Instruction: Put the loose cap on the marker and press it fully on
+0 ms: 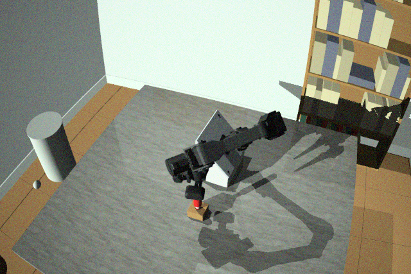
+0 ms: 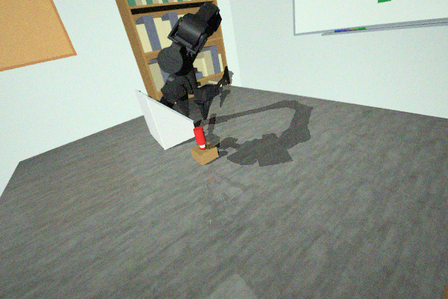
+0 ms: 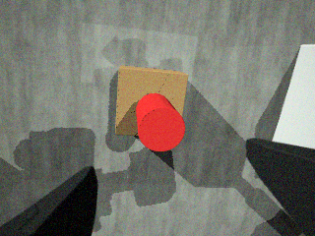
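The red cap lies 60 mm below my gripper tip. Also, from my gripper tip: holder block 130 mm below.
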